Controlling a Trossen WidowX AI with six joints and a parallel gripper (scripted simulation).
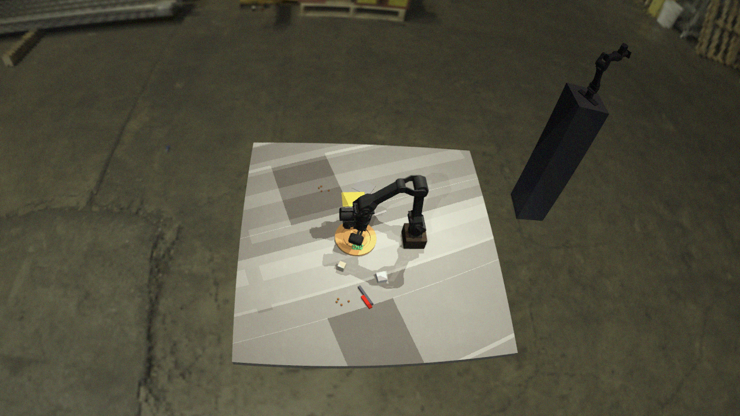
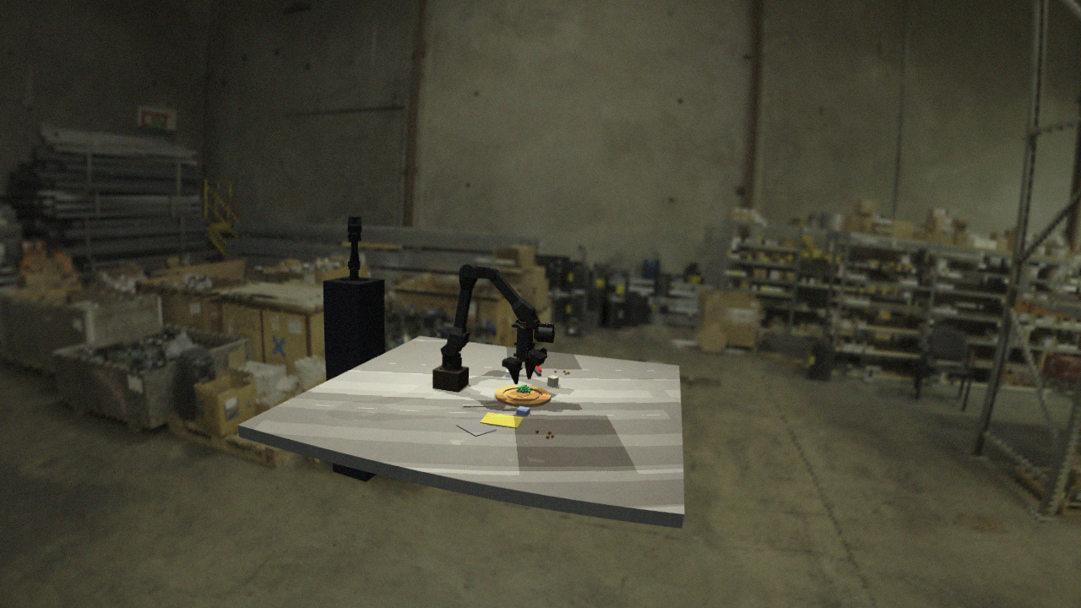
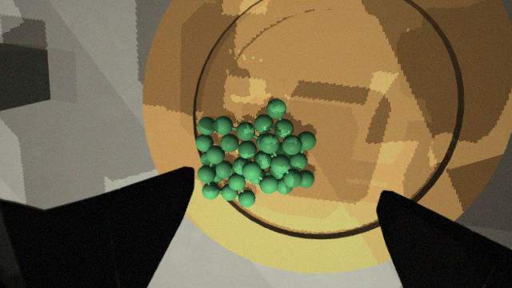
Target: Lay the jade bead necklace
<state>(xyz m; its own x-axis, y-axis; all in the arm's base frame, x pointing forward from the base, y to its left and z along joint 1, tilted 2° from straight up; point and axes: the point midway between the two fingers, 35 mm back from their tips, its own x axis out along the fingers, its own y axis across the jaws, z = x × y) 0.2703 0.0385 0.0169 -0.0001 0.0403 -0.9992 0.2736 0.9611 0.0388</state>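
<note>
Right now my gripper tip is 70 mm short of the cream cube, 150 mm to the right of it and 30 mm above it. From my gripper tip the other things lie so: yellow pad: 30 mm ahead, 260 mm to the right, 50 mm below; white strip: 90 mm behind, 180 mm to the right, 50 mm below; blue block: 70 mm ahead, 170 mm to the right, 40 mm below.
</note>
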